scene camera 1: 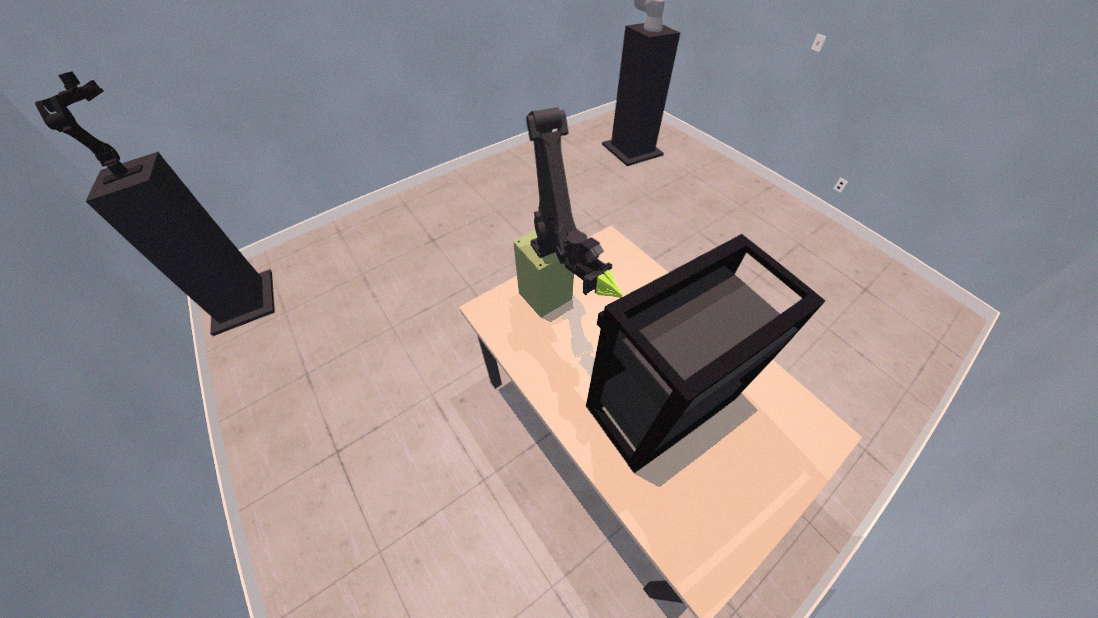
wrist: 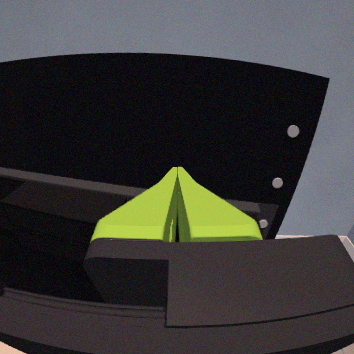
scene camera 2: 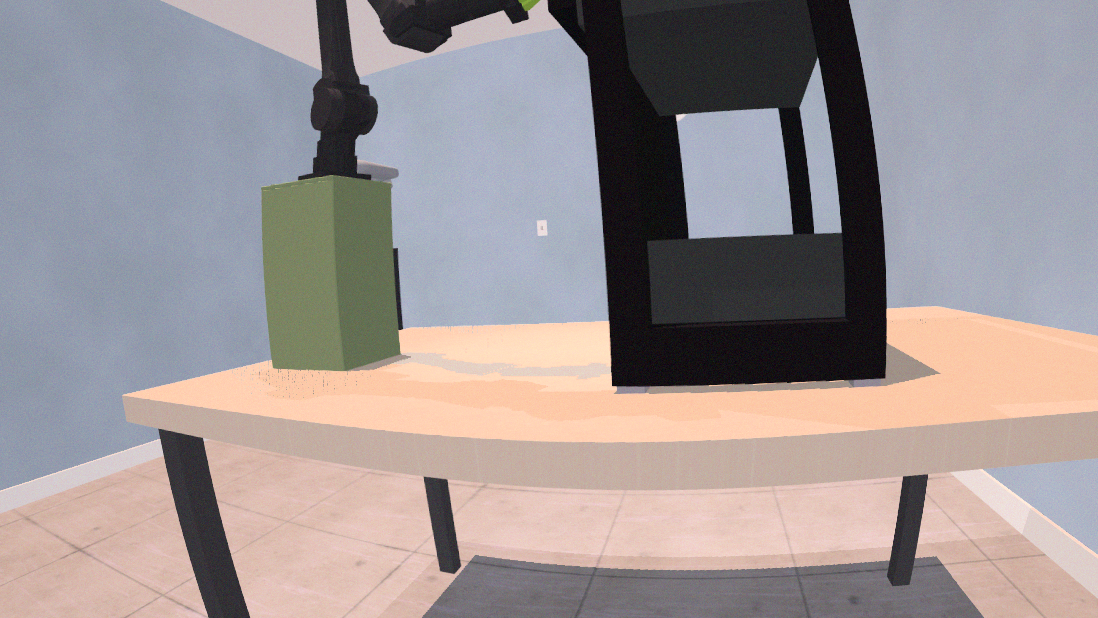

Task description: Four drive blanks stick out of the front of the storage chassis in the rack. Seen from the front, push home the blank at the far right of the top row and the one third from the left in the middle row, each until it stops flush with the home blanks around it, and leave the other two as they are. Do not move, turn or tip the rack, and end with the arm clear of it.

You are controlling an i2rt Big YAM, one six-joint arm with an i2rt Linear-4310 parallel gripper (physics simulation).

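Pixels of known places: gripper, fingertip midpoint: [scene camera 1: 621, 295] [wrist: 176, 175]; arm's base, link origin: [scene camera 1: 548, 245] [scene camera 2: 334, 184].
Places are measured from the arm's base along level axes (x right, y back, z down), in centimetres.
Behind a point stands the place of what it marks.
Note:
The black rack [scene camera 1: 676, 274] {x -10.3, y -53.0, z -30.4 cm} [scene camera 2: 641, 230] {x 11.8, y -56.9, z 15.2 cm} [wrist: 150, 115] {x -0.4, y -51.9, z -25.9 cm} stands upright on the table. A dark grey chassis [scene camera 2: 722, 61] {x -9.9, y -66.2, z -10.6 cm} sits high in it; its grey top edge strip [wrist: 75, 180] {x -7.6, y -51.0, z -19.4 cm} crosses the wrist view, with a very dark front below. The separate drive blanks and how far each sticks out cannot be made out. My gripper [scene camera 1: 620, 296] {x 2.6, y -48.1, z -23.4 cm} [wrist: 176, 175] {x 2.6, y -48.1, z -23.4 cm} is shut and empty, its lime fingers meeting in a point at the rack's front near the top. In the wrist view the tips overlap the black panel above the strip; contact cannot be told. Its body hides the lower front.
The arm stands on a green block [scene camera 1: 544, 287] {x 6.4, y -8.7, z 12.7 cm} [scene camera 2: 299, 276] {x 9.8, y -1.0, z 16.3 cm} on the wooden table [scene camera 1: 729, 529] {x -7.3, y -112.2, z 31.7 cm} [scene camera 2: 499, 422] {x 24.2, y -46.6, z 31.7 cm}, facing the rack's front. A dark grey box [scene camera 2: 745, 280] {x 7.5, y -67.0, z 20.7 cm} fills the rack's bottom. Two black pedestals [scene camera 1: 176, 237] [scene camera 1: 641, 92] with other arms stand away from the table.

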